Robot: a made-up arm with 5 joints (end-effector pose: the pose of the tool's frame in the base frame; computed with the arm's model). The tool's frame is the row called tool. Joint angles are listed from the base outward.
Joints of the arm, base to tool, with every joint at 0 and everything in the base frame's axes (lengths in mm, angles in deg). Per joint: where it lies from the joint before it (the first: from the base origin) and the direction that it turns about. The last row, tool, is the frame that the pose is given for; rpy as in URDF.
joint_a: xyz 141.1 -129.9 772.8 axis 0 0 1
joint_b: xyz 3.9 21 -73.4 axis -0.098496 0.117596 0.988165
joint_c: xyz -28.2 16.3 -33 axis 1 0 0
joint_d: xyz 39 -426.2 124.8 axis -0.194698 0.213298 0.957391
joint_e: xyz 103.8 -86.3 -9.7 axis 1 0 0
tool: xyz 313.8 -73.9 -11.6 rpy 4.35 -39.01 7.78
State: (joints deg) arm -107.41 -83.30 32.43 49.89 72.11
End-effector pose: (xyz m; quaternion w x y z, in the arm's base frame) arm -0.1739 0.0191 0.5034 0.1061 -0.1246 -0.8401 -0.5172
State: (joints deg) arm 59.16 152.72 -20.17 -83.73 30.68
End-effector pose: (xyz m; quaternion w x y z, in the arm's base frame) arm -0.3173 0.5736 0.8580 0.3300 0.5197 0.1688 0.7698
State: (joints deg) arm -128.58 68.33 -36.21 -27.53 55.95
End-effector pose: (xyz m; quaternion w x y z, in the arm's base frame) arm -0.0916 -0.7548 1.0866 0.6897 -0.0721 -0.4826 -0.5350
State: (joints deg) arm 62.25 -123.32 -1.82 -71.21 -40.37
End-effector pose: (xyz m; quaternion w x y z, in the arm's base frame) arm -0.6113 -0.5507 0.6011 0.5315 -0.2525 -0.0166 -0.8084
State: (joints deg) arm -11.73 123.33 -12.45 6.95 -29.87
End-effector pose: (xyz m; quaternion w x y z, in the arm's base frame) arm 0.4334 0.5102 0.7472 0.3045 0.0275 -0.2579 0.9165
